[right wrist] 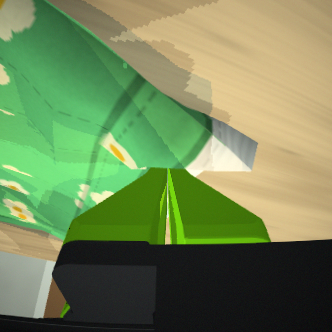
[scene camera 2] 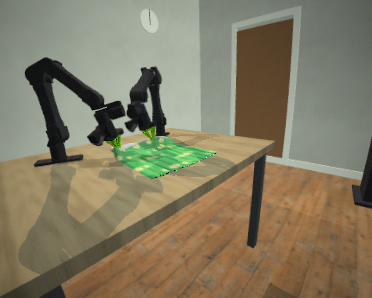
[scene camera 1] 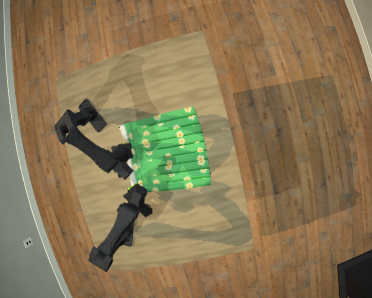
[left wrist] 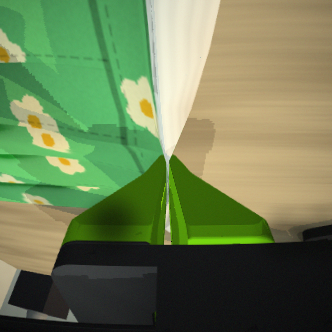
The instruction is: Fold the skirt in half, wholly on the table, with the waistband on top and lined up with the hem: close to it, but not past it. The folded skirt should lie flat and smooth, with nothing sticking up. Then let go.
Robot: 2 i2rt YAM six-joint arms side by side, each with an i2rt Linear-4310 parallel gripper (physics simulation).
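The green daisy-print skirt (scene camera 1: pixel 170 150) (scene camera 2: pixel 167 159) (left wrist: pixel 55 90) (right wrist: pixel 60 85) lies pleated on the wooden table (scene camera 1: pixel 185 60) (scene camera 2: pixel 240 150). A white strip (scene camera 1: pixel 124 132) (left wrist: pixel 180 60) (right wrist: pixel 235 145) shows along its left edge in scene camera 1. My left gripper (left wrist: pixel 167 164) (scene camera 2: pixel 152 138) is shut on the skirt's white edge, which narrows to its fingertips. My right gripper (right wrist: pixel 167 165) (scene camera 2: pixel 117 147) is shut at the lower left corner in scene camera 1, and appears to pinch the skirt. The cloth there is raised and curved, hiding its fingertips. In scene camera 1 the arms hide parts of that edge.
Both arms stand at the left of the table in scene camera 1, their grippers close together along the skirt's left edge. The table's right edge lies beyond the skirt there. A dark object (scene camera 1: pixel 357 275) stands at the lower right, off the table.
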